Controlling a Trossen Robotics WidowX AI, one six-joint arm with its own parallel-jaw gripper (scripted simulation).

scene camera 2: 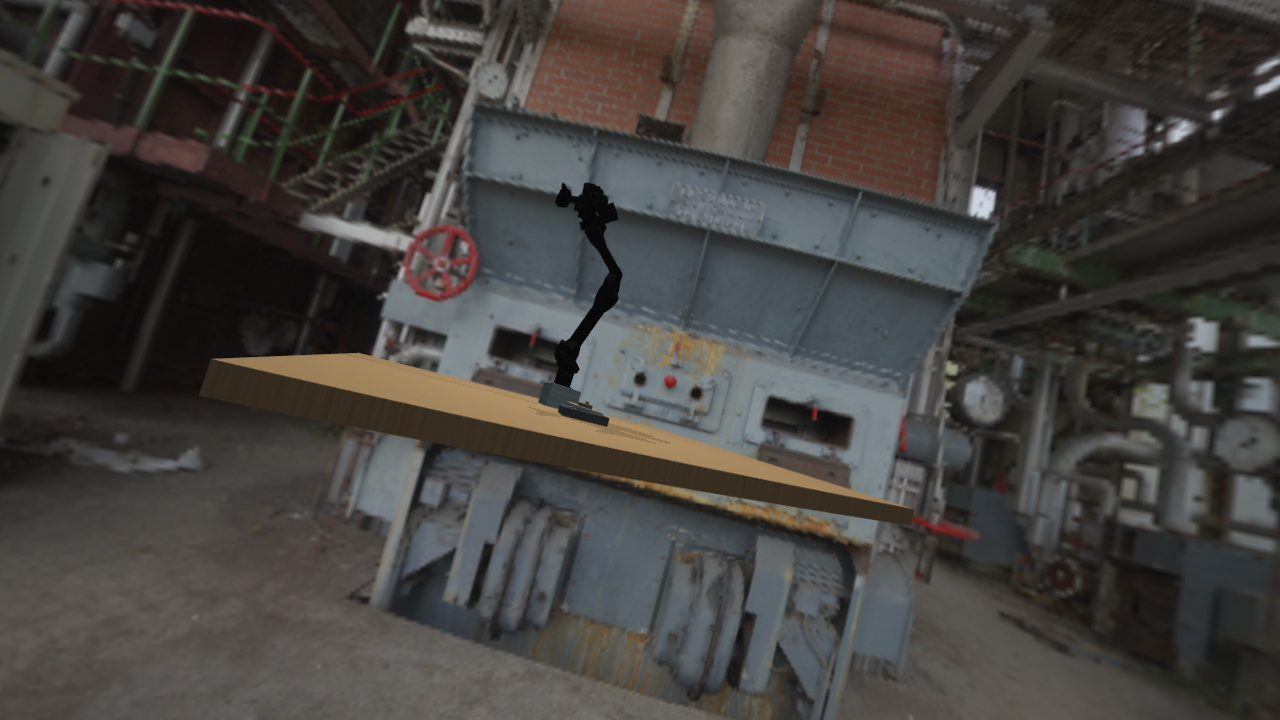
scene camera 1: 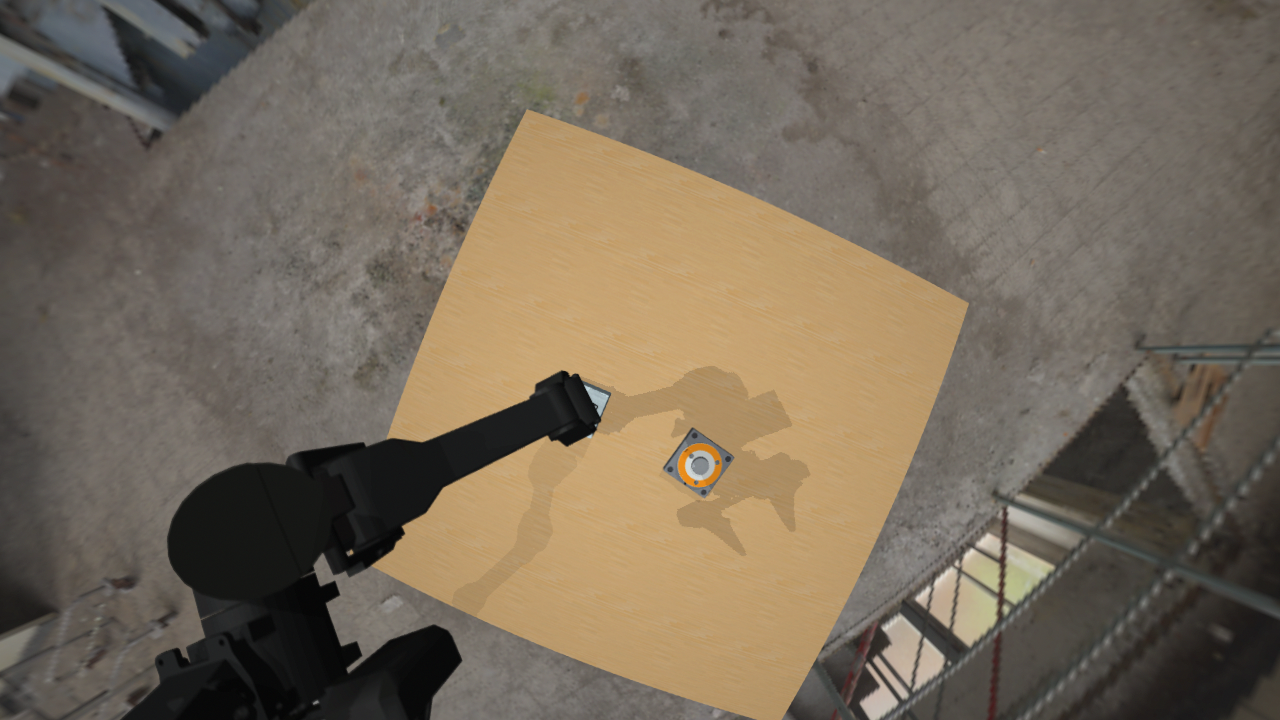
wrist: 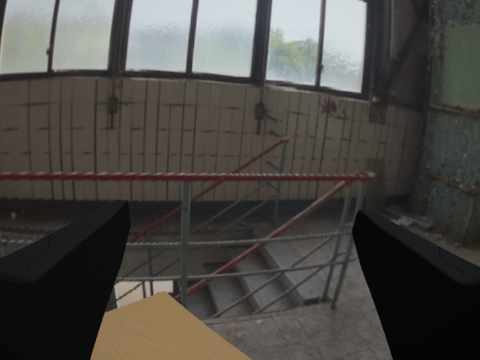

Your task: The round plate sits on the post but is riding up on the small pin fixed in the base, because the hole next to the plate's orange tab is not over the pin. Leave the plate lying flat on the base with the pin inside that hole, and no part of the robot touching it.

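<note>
Scene camera 2 shows the gripper (scene camera 2: 573, 184), open and holding nothing. In scene camera 1 there is a square grey base (scene camera 1: 693, 436), while the wrist view has the gripper (wrist: 245, 218) as well.
</note>
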